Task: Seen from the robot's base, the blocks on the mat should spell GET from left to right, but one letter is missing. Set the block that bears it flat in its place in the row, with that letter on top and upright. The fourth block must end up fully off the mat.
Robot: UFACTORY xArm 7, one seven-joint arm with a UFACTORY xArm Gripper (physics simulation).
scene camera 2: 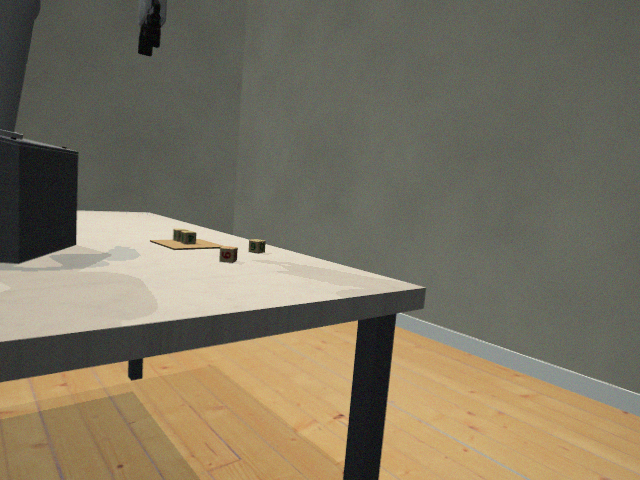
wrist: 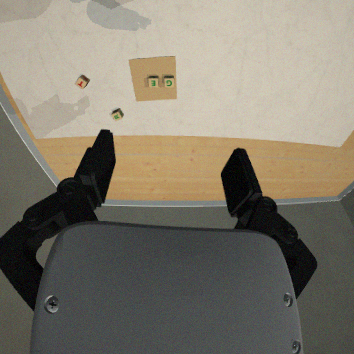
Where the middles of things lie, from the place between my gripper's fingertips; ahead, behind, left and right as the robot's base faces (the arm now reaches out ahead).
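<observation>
Counting from my hand, the tan mat [wrist: 140, 68] is 100 mm ahead, 60 mm to the right, and it's 460 mm below.
</observation>
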